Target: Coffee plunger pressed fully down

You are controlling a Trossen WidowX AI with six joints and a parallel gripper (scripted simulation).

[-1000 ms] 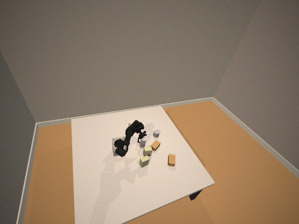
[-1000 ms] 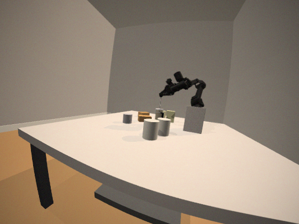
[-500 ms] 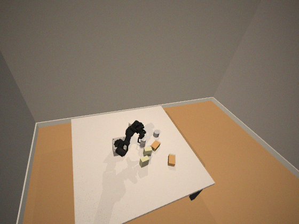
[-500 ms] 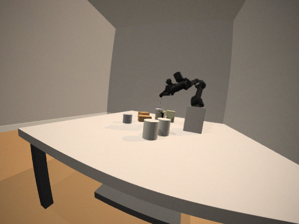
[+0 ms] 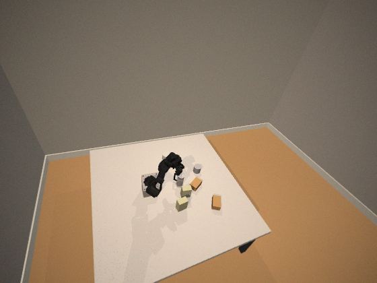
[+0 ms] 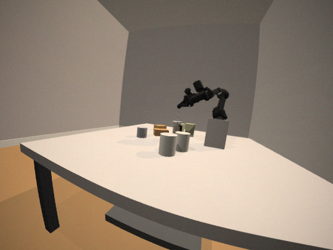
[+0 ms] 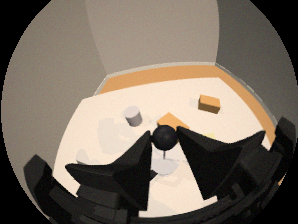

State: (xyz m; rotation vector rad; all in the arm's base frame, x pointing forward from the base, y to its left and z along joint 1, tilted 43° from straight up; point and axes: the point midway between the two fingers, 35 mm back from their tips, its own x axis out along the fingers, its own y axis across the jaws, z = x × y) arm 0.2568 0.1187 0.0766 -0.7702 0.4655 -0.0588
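My gripper tip is now 20 mm past the coffee press, 10 mm to the right of it and 120 mm above it.
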